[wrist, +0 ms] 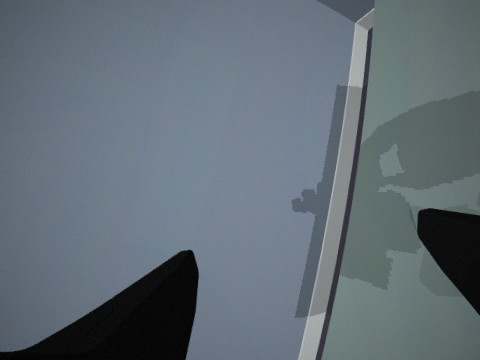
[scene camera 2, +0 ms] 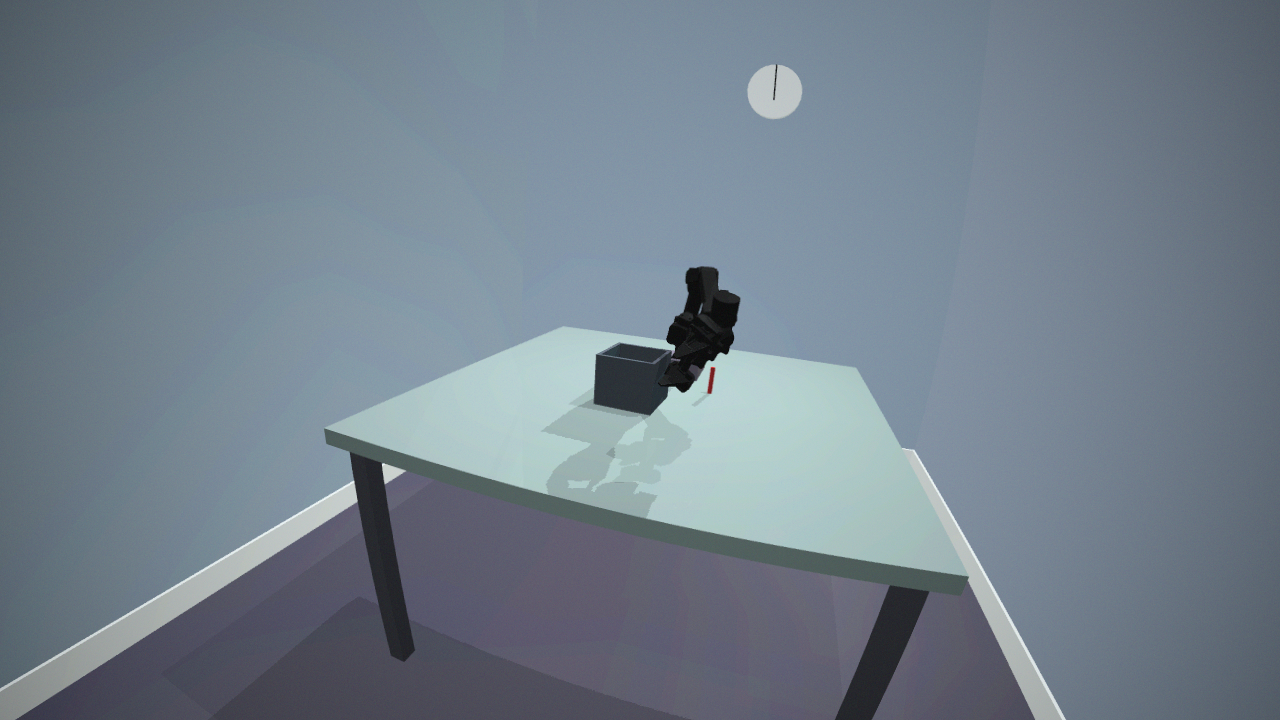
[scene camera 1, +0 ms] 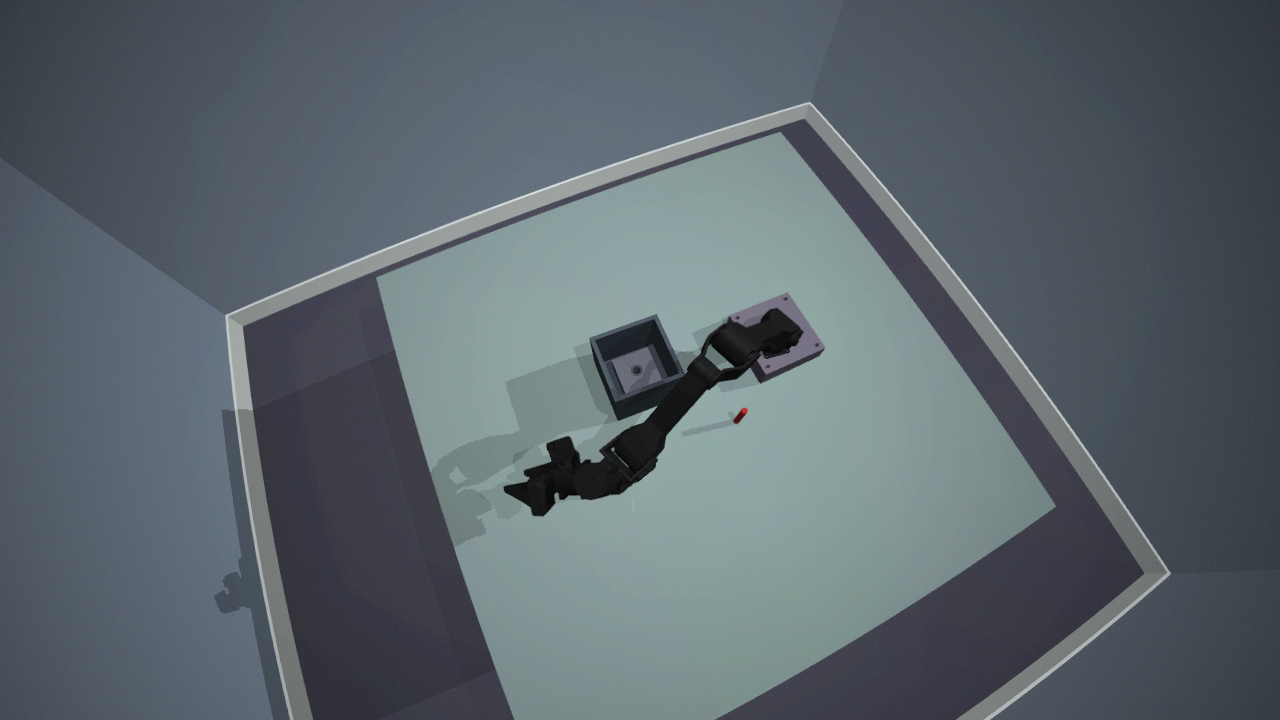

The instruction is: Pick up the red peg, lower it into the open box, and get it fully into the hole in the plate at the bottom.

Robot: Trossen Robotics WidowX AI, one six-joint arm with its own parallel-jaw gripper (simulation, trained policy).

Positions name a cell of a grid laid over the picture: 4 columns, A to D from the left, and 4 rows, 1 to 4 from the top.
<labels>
my gripper: wrist C3; scene camera 2 C3; scene camera 1 B3
dark box: scene camera 2 B3; scene camera 1 C2; not seen in the wrist view (out of frame)
pale plate: scene camera 1 B3; not seen in the wrist view (out of frame); not seen in scene camera 2 (hidden by the dark box)
</labels>
